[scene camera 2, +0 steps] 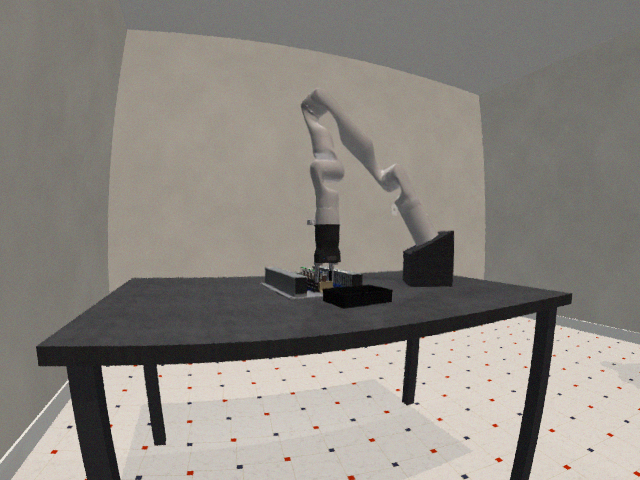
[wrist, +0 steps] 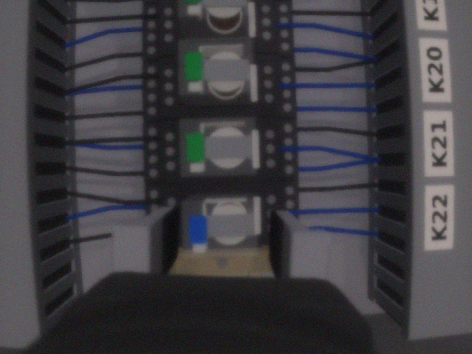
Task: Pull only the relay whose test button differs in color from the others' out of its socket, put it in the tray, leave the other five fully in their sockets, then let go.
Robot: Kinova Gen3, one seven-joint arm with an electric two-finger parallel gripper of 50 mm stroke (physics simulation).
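Frame: origin at the arm's base, x ahead, y left, z up, level; centimetres.
Where they show: gripper, fingertip midpoint: (scene camera 2: 324, 282) (wrist: 224, 233); arm's base, origin of the base link: (scene camera 2: 426, 240).
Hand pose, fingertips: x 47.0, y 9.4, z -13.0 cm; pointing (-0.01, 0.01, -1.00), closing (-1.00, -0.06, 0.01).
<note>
Each offset is from my fingertips to the top centre of the thing. "spot": to the spot under its first point. Level surfaces: height alone.
The relay with the blue test button @[dy -0.7, dx +0.2, dz +3.3 cm] (wrist: 226, 225) sits lowest in the row in the wrist view, in line with its socket, near label K22. My gripper (scene camera 2: 324, 273) (wrist: 224, 233) points down and is shut on this relay, one finger on each side. The finger contact is partly hidden. Above it in the wrist view, a relay with a green button @[dy -3.6, dx +0.5, dz +3.3 cm] (wrist: 225, 147), another green-button relay @[dy -6.6, dx +0.9, dz +3.3 cm] (wrist: 225, 72) and part of a third @[spot: dy -8.5, dx +0.7, dz +3.1 cm] (wrist: 224, 15) sit in the row. The remaining relays are not distinguishable. The black tray @[spot: dy +21.3, dx -2.7, dz -1.5 cm] (scene camera 2: 361, 298) stands on the table, right of the relay row in the scene view.
A tan end block @[dy +1.2, dx -0.1, dz +0.4 cm] (scene camera 2: 326, 285) (wrist: 222, 262) adjoins the blue-button relay. Slotted wire ducts @[dy -9.4, dx +11.0, dz +2.7 cm] (scene camera 2: 283, 281) (wrist: 52, 165) flank the row, with black and blue wires running to the sockets. The arm's dark pedestal (scene camera 2: 429, 266) stands at the back right of the table @[dz -3.7 cm] (scene camera 2: 206, 320).
</note>
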